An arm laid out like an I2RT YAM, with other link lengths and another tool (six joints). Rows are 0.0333 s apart.
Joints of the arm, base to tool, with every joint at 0 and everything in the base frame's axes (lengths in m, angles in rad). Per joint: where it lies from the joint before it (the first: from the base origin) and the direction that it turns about. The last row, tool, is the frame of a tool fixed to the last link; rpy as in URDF.
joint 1: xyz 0 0 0.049 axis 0 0 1
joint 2: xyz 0.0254 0.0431 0.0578 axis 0 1 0
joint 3: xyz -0.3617 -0.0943 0 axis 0 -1 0
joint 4: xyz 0.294 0.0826 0.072 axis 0 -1 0
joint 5: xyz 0.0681 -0.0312 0.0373 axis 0 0 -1
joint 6: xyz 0.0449 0 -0.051 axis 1 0 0
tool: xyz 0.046 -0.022 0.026 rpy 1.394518 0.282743 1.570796
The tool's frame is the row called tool.
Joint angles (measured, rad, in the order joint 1, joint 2, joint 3, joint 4, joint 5, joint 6), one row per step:
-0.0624, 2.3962, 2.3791, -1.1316, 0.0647, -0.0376
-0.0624, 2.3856, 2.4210, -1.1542, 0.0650, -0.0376
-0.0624, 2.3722, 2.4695, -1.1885, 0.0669, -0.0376
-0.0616, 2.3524, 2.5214, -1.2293, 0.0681, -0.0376
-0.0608, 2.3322, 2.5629, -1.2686, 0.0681, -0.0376
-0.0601, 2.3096, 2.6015, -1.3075, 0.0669, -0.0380
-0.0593, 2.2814, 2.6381, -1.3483, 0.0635, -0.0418
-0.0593, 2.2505, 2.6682, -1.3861, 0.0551, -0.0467
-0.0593, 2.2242, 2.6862, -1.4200, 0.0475, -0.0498
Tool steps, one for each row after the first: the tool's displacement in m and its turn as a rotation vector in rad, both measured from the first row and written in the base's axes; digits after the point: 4 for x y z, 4 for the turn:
-0.0024, 0.0001, 0.0206, -0.0021, -0.0298, -0.0001
-0.0077, 0.0003, 0.0442, -0.0056, -0.0573, -0.0010
-0.0166, 0.0012, 0.0722, -0.0085, -0.0880, -0.0007
-0.0268, 0.0024, 0.0962, -0.0098, -0.1104, 0.0000
-0.0387, 0.0037, 0.1201, -0.0103, -0.1327, 0.0016
-0.0536, 0.0055, 0.1457, -0.0105, -0.1565, 0.0074
-0.0698, 0.0073, 0.1699, -0.0070, -0.1797, 0.0157
-0.0843, 0.0089, 0.1872, -0.0026, -0.1902, 0.0222

